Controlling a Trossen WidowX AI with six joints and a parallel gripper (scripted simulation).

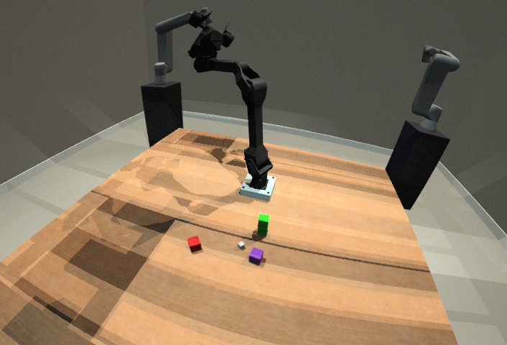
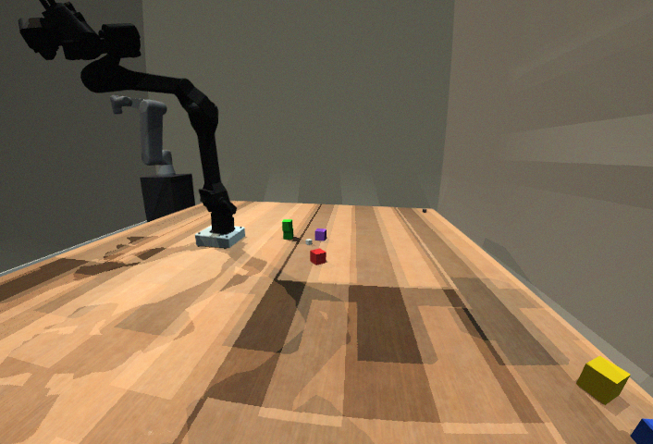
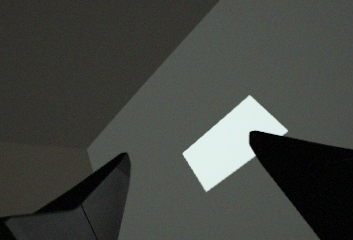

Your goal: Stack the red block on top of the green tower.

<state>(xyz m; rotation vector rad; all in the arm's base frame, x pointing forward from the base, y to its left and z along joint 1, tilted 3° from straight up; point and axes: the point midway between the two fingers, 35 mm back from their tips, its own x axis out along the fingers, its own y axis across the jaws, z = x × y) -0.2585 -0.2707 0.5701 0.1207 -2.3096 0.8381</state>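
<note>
Right now the red block is 620 mm below my gripper tip, 590 mm ahead of it and 150 mm to the left of it. From my gripper tip the other things lie so: tiny white cube: 630 mm below, 540 mm ahead, 280 mm to the left; purple block: 620 mm below, 570 mm ahead, 330 mm to the left; yellow block: 1020 mm ahead, 620 mm below, 230 mm to the right.
</note>
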